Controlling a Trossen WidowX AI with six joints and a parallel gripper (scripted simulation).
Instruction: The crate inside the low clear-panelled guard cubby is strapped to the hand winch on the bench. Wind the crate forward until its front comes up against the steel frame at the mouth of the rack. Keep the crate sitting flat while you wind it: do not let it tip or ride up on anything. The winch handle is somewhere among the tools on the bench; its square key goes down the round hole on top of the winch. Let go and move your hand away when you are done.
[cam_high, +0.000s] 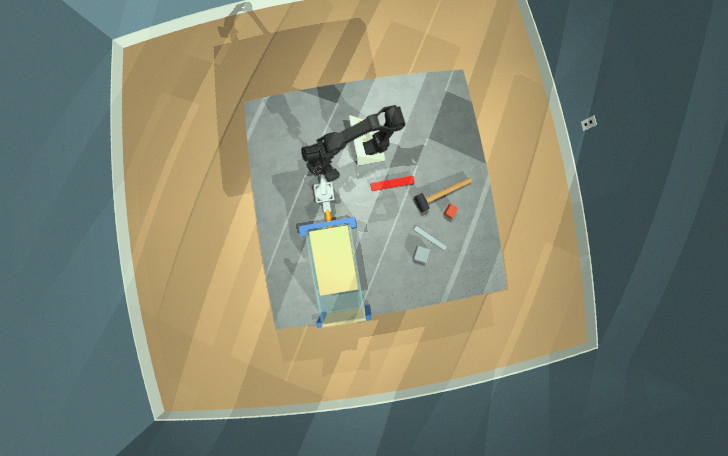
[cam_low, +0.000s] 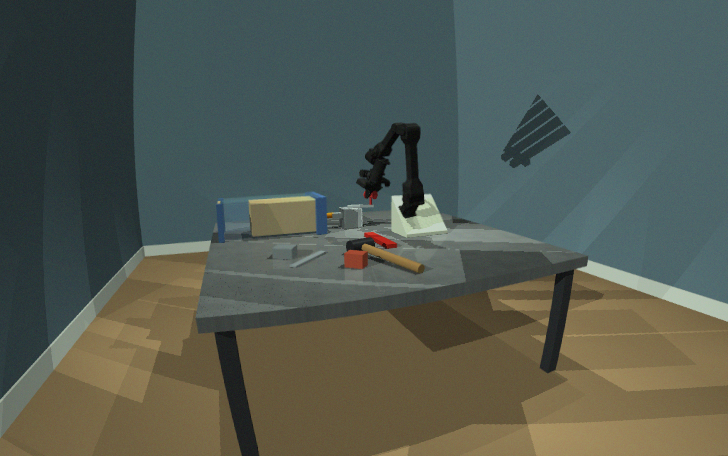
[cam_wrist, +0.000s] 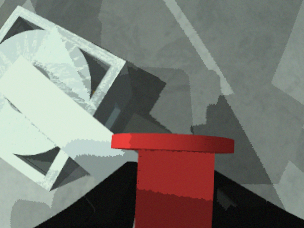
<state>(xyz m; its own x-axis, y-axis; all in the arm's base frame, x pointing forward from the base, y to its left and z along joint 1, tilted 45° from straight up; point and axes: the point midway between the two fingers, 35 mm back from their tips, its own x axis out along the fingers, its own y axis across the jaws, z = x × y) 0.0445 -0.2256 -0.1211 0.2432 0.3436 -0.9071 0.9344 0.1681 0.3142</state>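
My gripper tip is now 3 cm short of the winch handle, 3 cm above it and 1 cm to the right of it. The rest, counted from my gripper tip: grey winch: 10 cm below, 8 cm ahead, 2 cm to the right; red flat bar: 34 cm to the left, 13 cm below, 13 cm ahead; red spool-shaped handle grip: 1 cm to the left, 1 cm behind.
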